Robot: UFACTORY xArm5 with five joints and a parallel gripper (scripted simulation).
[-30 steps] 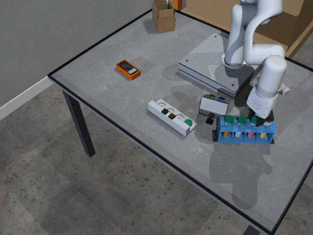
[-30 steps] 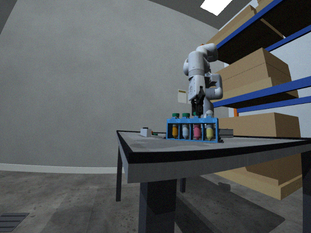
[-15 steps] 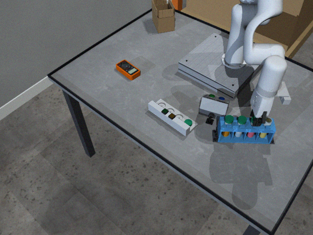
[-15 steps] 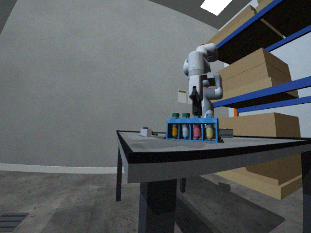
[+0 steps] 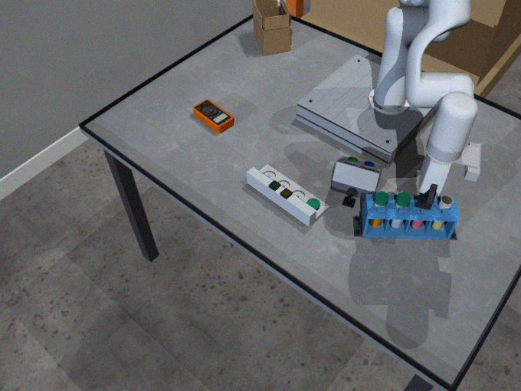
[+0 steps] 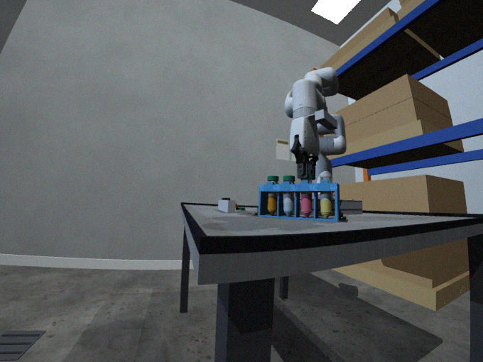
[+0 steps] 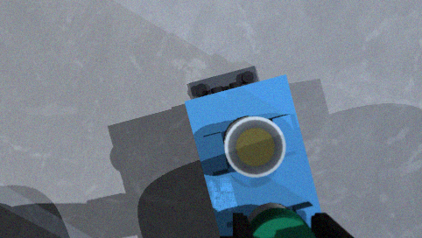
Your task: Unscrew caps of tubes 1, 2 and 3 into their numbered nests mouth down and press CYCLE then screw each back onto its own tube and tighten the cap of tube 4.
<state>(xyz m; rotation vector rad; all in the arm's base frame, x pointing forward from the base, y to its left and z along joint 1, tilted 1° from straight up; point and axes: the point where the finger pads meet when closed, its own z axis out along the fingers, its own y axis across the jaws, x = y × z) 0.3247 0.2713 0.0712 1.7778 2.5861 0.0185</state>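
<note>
Right now the threaded neck is 4 cm to the right of my hand, 3 cm ahead of it and 2 cm below it. The rest, counted from my hand: green key (23 cm to the right, 6 cm below, 5 cm behind); blue key (18 cm to the right, 6 cm below, 6 cm behind); key housing (21 cm to the right, 8 cm below, 4 cm behind).
</note>
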